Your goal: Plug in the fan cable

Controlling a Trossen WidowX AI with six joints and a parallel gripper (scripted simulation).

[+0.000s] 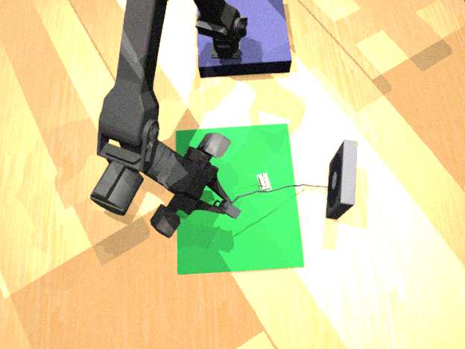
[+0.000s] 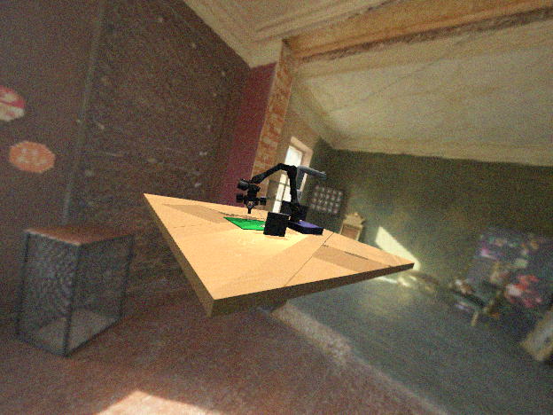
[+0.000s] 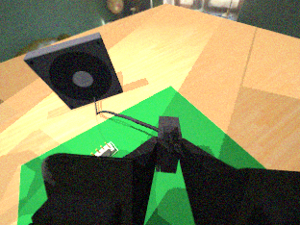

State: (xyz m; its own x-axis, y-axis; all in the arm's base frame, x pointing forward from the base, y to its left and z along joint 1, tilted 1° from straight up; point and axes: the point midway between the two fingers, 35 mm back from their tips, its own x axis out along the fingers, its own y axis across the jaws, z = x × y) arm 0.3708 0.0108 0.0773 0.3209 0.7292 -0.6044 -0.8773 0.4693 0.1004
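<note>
Now: gripper tip 5 cm past the green board, 1 cm to the right of it and 11 cm above it. Also, from my gripper tip: black fan 7 cm behind, 20 cm to the left, 3 cm below; white four-pin header 8 cm behind, 6 cm to the left, 9 cm below; dark plug 1 cm below.
</note>
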